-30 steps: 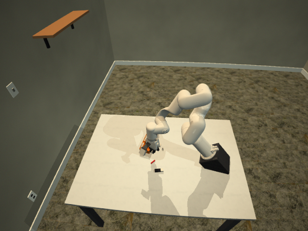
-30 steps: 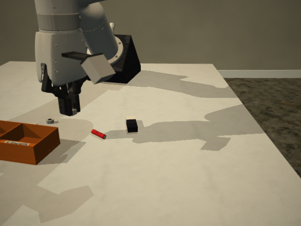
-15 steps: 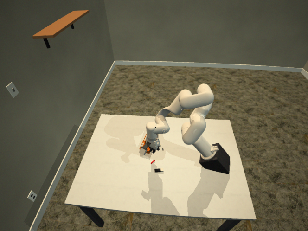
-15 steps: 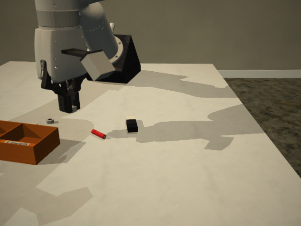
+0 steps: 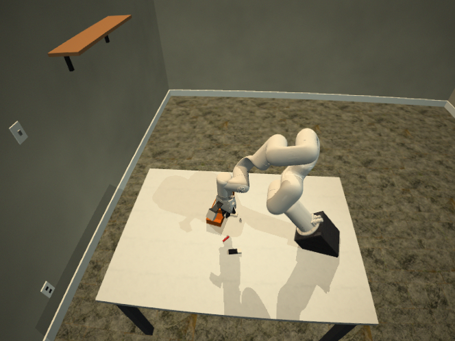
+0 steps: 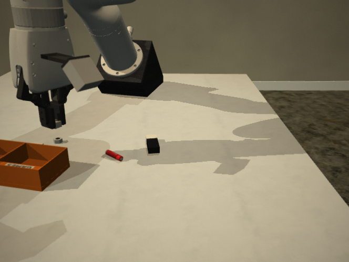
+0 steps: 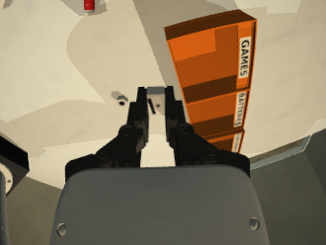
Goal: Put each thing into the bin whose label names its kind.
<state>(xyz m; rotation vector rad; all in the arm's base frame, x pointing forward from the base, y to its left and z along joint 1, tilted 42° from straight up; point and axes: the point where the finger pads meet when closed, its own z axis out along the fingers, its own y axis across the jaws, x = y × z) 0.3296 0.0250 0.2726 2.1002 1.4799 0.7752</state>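
Right now my hand is 8 cm above the white domino, 7 cm to the left of it and 2 cm past it. From my hand the other things lie so: grey ribbed block 1 cm below; grey nut 9 cm below, 7 cm behind, 4 cm to the right; red battery 10 cm to the left, 9 cm below, 3 cm behind.
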